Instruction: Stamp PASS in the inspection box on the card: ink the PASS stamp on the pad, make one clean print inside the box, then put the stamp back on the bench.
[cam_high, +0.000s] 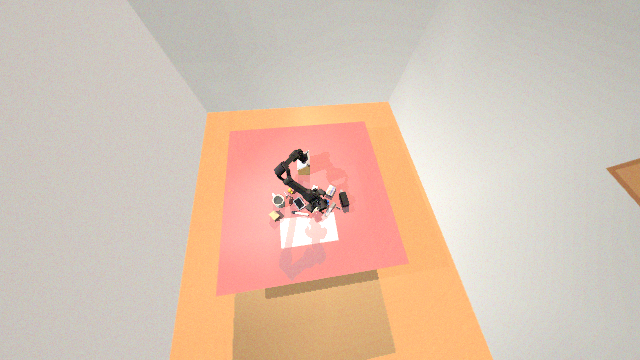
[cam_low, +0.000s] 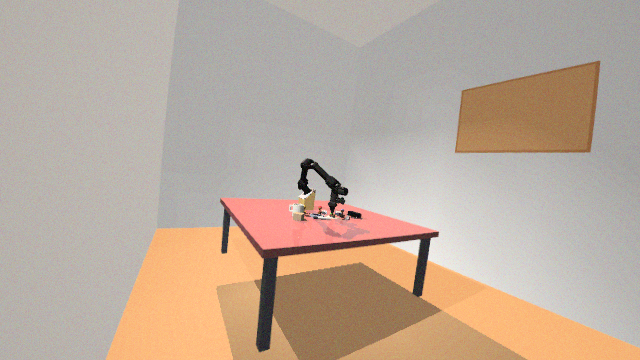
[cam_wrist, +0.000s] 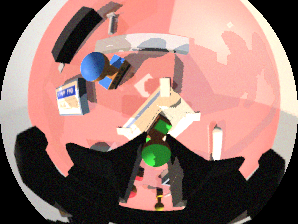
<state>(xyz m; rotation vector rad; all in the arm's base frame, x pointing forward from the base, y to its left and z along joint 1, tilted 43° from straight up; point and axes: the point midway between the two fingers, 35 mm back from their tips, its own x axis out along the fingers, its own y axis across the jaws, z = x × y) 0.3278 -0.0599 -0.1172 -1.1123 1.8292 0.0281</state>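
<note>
Now: the card 3 cm below my gripper tip. Round my gripper tip: green-topped stamp (right at my gripper tip); then blue-knobbed stamp (1 cm ahead, 9 cm to the left, 1 cm below); then red-topped stamp (10 cm behind, 5 cm to the right, 1 cm below).
</note>
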